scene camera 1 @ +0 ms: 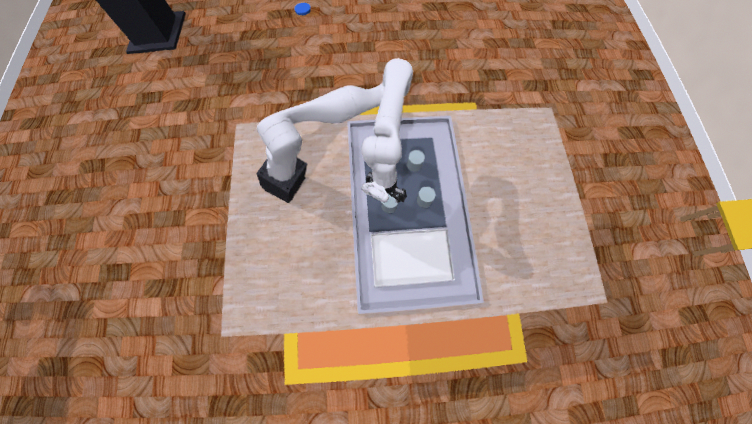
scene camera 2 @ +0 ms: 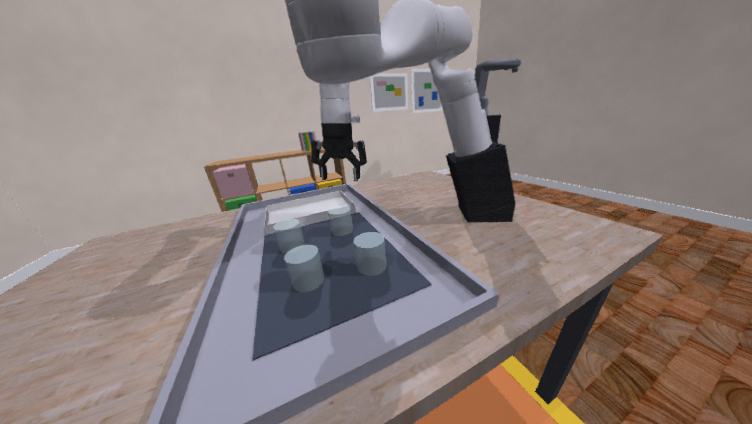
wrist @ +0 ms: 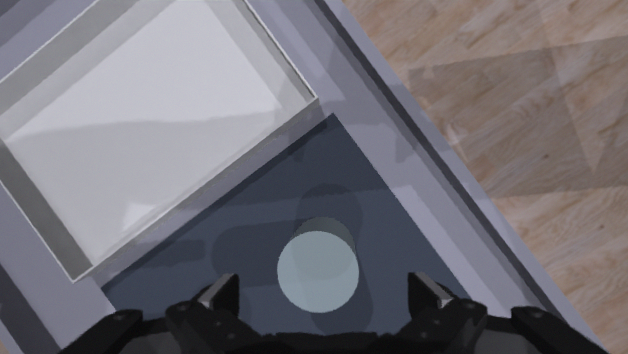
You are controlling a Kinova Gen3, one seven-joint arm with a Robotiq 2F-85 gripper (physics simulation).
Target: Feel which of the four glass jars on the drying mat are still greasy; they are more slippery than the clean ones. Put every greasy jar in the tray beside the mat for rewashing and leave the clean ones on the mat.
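Frame: origin at the arm's base, x ahead, y left, z up, level; centimetres.
Where they show: gripper, fingertip midpoint: (scene camera 2: 340,180) (wrist: 323,292); arm's base, link origin: (scene camera 1: 282,168) (scene camera 2: 471,150).
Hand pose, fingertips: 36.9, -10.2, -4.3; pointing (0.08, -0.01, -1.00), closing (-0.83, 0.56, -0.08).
Things, the pixels of their top centre, and the offset from my fingertips, as dx, dy, dz. Level surfaces: height alone.
- dark drying mat, surface height: dz -15.0
- far right jar, top centre: (wrist: 317,271) (scene camera 2: 339,209) (scene camera 1: 390,199) +1.8, +1.0, -8.2
- far left jar, top centre: (scene camera 2: 286,224) (scene camera 1: 427,194) +16.3, +2.7, -8.2
- white tray, top centre: (wrist: 130,109) (scene camera 1: 412,256) (scene camera 2: 308,204) +8.9, -20.7, -12.3
- large grey rimmed base, surface height: dz -15.3
- wooden table, surface height: dz -15.5
Four pale glass jars stand upright on the dark drying mat (scene camera 1: 405,223) (scene camera 2: 305,322) (wrist: 390,245): a far right jar (scene camera 1: 389,205) (scene camera 2: 341,222) (wrist: 318,271), a far left jar (scene camera 1: 426,196) (scene camera 2: 288,235), a near left jar (scene camera 1: 416,159) (scene camera 2: 305,268) and a near right jar (scene camera 2: 370,254), as placed in scene camera 2. The arm hides the near right jar in scene camera 1. The white tray (scene camera 1: 413,283) (scene camera 2: 315,217) (wrist: 200,196) beside the mat is empty. My gripper (scene camera 2: 340,176) (wrist: 323,292) is open and empty, pointing down above the far right jar.
A large grey rimmed base (scene camera 1: 421,298) (scene camera 2: 368,337) (wrist: 370,145) holds the mat and tray on the wooden table (scene camera 1: 537,210) (scene camera 2: 131,263). The other jars stand near the one below the gripper. A shelf unit (scene camera 2: 263,158) stands behind the table.
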